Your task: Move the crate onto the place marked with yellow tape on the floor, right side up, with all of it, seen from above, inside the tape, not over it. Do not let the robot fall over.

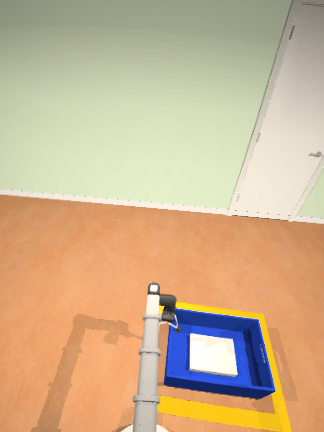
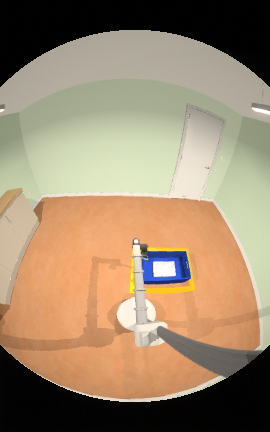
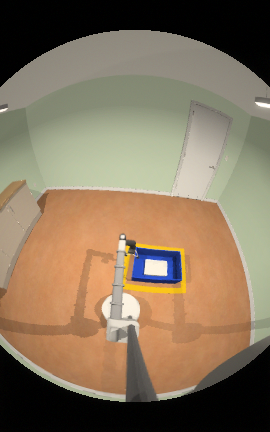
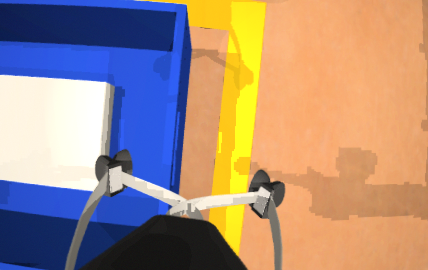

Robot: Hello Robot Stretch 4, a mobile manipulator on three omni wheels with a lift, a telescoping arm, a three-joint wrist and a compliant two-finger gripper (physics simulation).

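Frame: origin at the robot's base, x back, y left, z down, level; millimetres.
Where they show: gripper, between the fingertips: [image 1: 166,328] [image 2: 141,260] [image 3: 131,256] [image 4: 191,175].
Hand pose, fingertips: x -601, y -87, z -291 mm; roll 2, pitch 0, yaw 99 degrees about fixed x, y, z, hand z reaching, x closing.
Each offset is from my fingertips to the top centre of the thing.
The blue crate {dx +41, dy -328, dz +98 mm} [image 1: 245,350] [image 2: 181,270] [image 3: 172,271] [image 4: 145,110] stands right side up with a white block {dx +41, dy -329, dz +247 mm} [image 1: 213,354] [image 2: 163,269] [image 3: 155,267] [image 4: 55,130] inside. The yellow tape [image 1: 215,411] [image 2: 165,290] [image 3: 155,289] [image 4: 245,110] runs around it. Floor shows between crate and tape at the near side and at the side by the gripper. At the far and right sides the crate's rim looks close to the tape. My gripper [image 1: 171,325] [image 2: 145,257] [image 3: 134,253] [image 4: 191,175] is open and empty above the crate's left side. The arm hides part of the tape.
My arm [image 1: 148,360] reaches out left of the crate. My round white base [image 2: 127,314] [image 3: 127,304] is near the tape's front left corner. A cabinet [image 2: 17,245] [image 3: 20,225] stands at the left wall. A door [image 1: 280,115] [image 2: 199,155] [image 3: 204,150] is in the far wall.
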